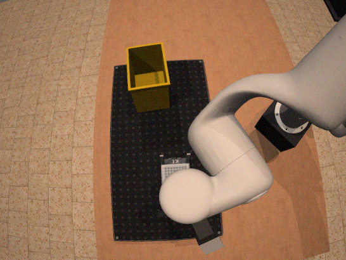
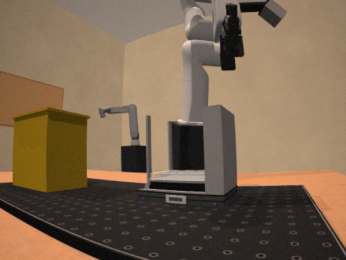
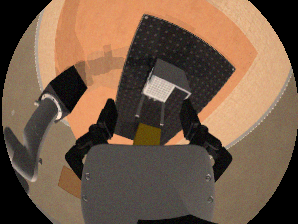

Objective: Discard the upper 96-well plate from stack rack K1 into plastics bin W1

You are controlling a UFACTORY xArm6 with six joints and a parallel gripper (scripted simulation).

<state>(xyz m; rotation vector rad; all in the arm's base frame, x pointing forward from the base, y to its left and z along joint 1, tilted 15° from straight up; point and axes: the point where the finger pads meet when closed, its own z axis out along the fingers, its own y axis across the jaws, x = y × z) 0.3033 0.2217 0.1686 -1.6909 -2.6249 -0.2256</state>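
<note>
The white 96-well plate is 220 mm below my hand, 70 mm to the right of it and 50 mm ahead of it. Also, from my hand: yellow bin W1: 430 mm to the right, 170 mm below, 140 mm ahead; then dark plate: 230 mm below, 70 mm to the right, 50 mm ahead.
</note>
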